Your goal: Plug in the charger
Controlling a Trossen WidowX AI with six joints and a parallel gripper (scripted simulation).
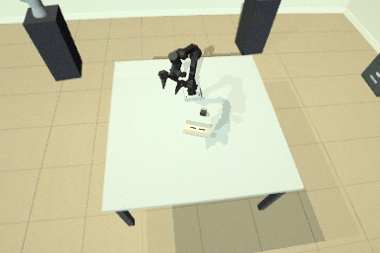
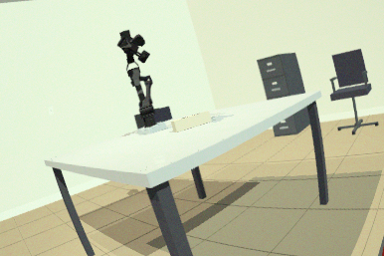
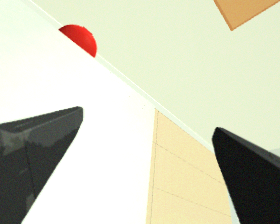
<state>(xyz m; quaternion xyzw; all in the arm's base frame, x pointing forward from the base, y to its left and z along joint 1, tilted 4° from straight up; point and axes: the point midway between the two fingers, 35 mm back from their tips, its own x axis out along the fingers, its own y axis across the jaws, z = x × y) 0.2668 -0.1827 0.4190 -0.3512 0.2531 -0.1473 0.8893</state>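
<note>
Right now my gripper tip is 41 cm above the black two-prong charger, 28 cm to the right of it and 8 cm past it.
</note>
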